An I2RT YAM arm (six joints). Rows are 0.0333 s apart.
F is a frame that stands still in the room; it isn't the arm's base.
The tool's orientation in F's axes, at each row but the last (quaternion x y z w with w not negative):
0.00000 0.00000 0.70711 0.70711
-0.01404 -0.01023 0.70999 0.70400
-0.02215 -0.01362 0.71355 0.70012
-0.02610 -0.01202 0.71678 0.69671
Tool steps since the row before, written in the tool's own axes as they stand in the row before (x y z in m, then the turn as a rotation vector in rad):
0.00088 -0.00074 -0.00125 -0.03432 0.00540 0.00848
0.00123 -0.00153 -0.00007 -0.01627 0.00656 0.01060
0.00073 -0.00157 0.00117 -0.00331 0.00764 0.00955
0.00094 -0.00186 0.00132 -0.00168 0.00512 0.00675
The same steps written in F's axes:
0.00074 0.00088 -0.00125 -0.00540 -0.03432 0.00848
0.00152 0.00124 -0.00002 -0.00678 -0.01627 0.01046
0.00149 0.00077 0.00124 -0.00805 -0.00335 0.00919
0.00176 0.00102 0.00140 -0.00543 -0.00170 0.00650

